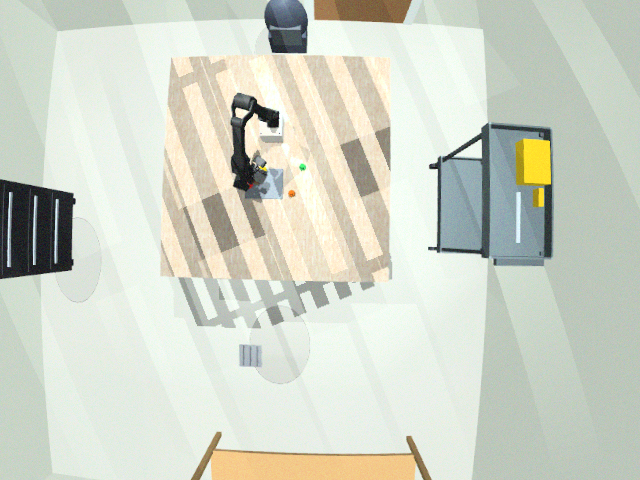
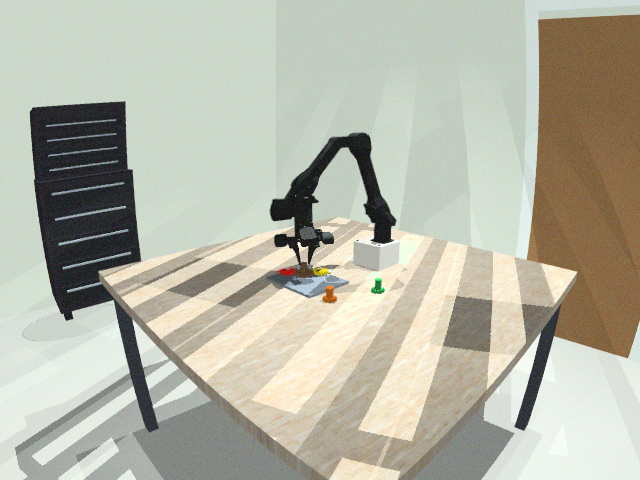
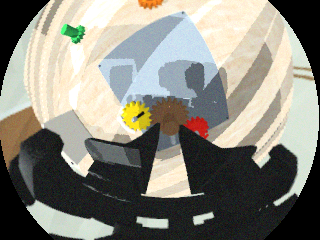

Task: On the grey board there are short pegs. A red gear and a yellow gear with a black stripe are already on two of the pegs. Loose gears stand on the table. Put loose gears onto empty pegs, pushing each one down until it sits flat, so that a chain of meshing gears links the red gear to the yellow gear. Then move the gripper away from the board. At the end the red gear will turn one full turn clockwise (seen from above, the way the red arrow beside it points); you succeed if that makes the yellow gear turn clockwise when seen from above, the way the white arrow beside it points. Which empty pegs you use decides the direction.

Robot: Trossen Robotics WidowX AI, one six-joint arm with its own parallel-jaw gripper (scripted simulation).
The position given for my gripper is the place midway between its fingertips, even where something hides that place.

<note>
In view: my gripper (image 2: pixel 304 264) and a brown gear (image 3: pixel 169 114).
My gripper shows as well in image 3 (image 3: pixel 169 126).
</note>
